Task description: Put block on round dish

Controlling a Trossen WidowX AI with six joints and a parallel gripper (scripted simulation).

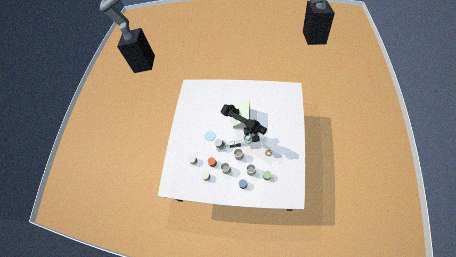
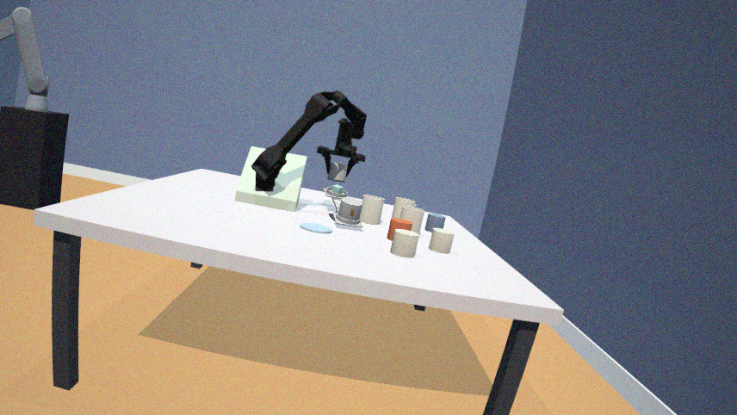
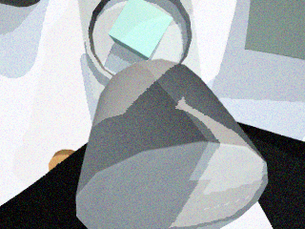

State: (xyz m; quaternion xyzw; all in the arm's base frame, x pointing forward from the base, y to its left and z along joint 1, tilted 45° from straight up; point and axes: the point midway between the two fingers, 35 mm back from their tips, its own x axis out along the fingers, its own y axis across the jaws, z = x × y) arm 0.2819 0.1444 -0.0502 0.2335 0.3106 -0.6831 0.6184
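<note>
Right now the teal block is 60 mm to the right of my gripper tip and 50 mm below it. The rest, counted from my gripper tip: orange cylinder: 400 mm to the right, 190 mm ahead, 100 mm below; grey cup: 20 mm to the left, 10 mm above; pale blue dish: 410 mm to the right, 130 mm below, 90 mm behind.
</note>
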